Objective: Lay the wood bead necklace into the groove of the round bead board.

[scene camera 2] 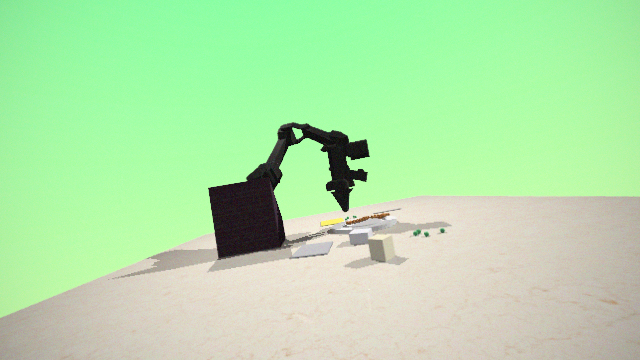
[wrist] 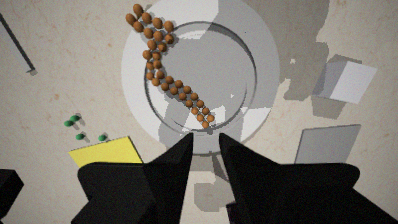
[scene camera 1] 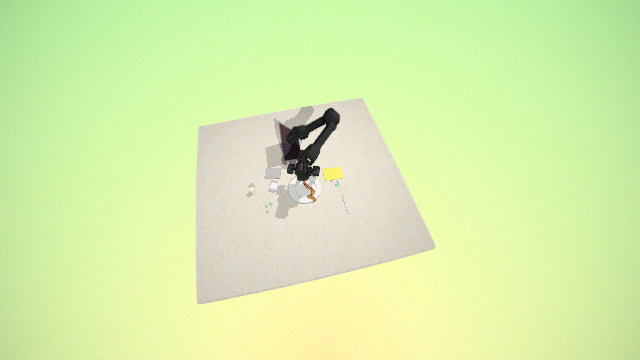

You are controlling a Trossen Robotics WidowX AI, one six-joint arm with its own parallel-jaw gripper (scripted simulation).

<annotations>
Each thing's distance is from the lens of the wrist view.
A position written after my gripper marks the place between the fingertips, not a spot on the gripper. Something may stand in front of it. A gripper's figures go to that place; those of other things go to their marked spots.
my gripper (wrist: 206, 136): 11 cm
yellow card (wrist: 122, 150): 22 cm
</annotations>
